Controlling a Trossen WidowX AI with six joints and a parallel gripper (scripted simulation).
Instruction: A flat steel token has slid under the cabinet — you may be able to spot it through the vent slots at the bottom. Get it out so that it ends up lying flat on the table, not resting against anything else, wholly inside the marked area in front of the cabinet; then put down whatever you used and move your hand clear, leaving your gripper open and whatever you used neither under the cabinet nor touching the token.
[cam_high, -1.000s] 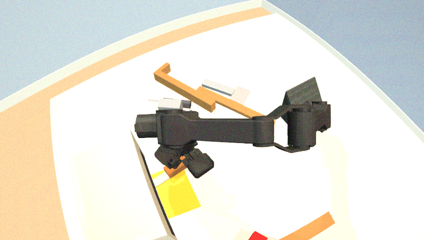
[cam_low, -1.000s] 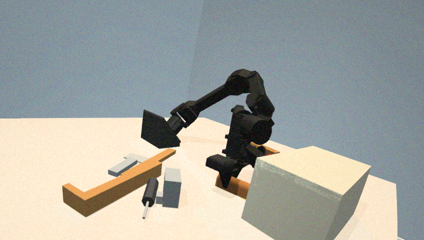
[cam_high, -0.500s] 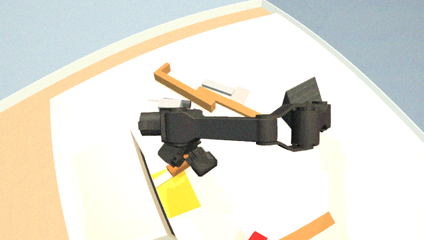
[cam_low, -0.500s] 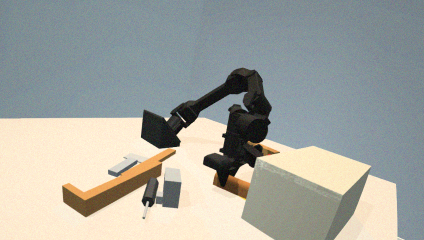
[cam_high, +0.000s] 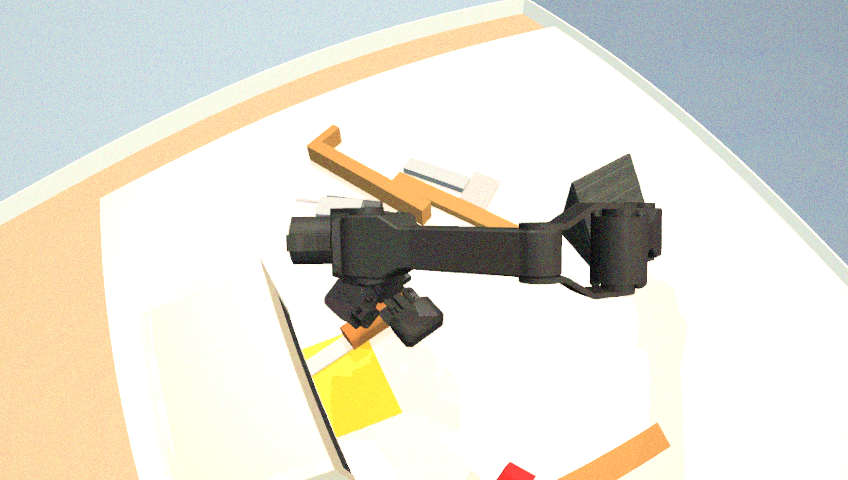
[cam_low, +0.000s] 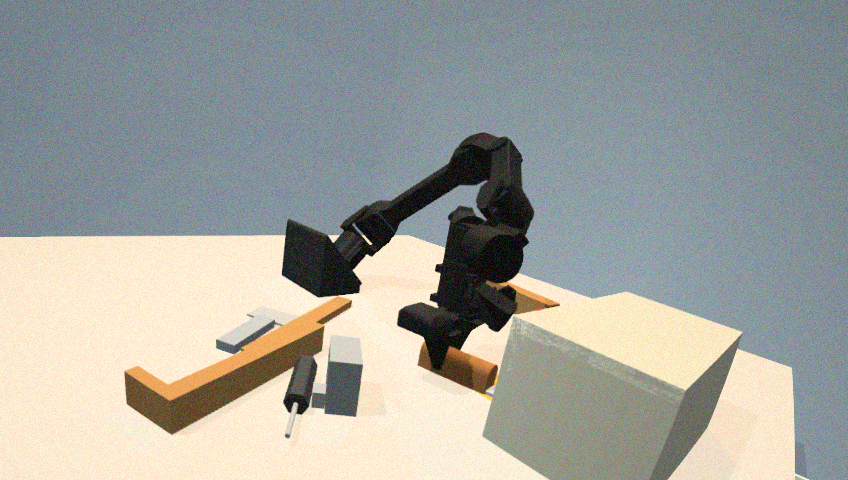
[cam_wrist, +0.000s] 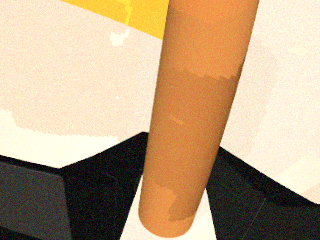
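The long orange bar is 21 cm behind my gripper tip and 8 cm to the right of it. Also, from my gripper tip: dark-handled pin tool (23 cm to the right, 3 cm behind); then small grey cube (20 cm to the right, 3 cm behind); then grey block (18 cm to the right, 3 cm above, 2 cm behind).
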